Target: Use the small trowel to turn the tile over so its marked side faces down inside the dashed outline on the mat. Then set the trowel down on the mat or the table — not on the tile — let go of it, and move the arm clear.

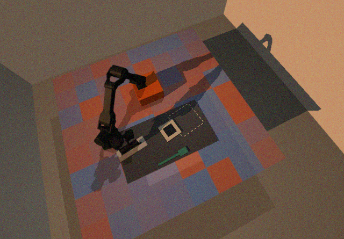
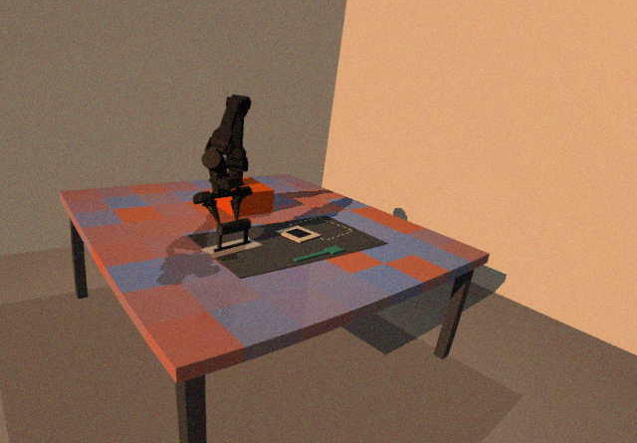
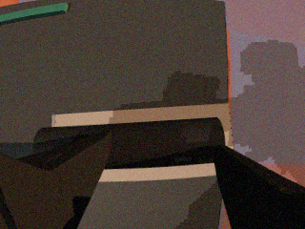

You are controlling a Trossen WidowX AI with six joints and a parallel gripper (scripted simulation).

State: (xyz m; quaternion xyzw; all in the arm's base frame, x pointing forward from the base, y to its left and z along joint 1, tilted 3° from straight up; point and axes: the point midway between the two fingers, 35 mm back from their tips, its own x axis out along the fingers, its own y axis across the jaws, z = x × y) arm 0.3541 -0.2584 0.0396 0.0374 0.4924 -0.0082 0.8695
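The dark mat lies 3 cm ahead of my gripper tip, 25 cm to the left of it and 11 cm below it. Round my gripper tip: tile (31 cm to the left, 9 cm below); then trowel (17 cm ahead, 27 cm to the left, 9 cm below).
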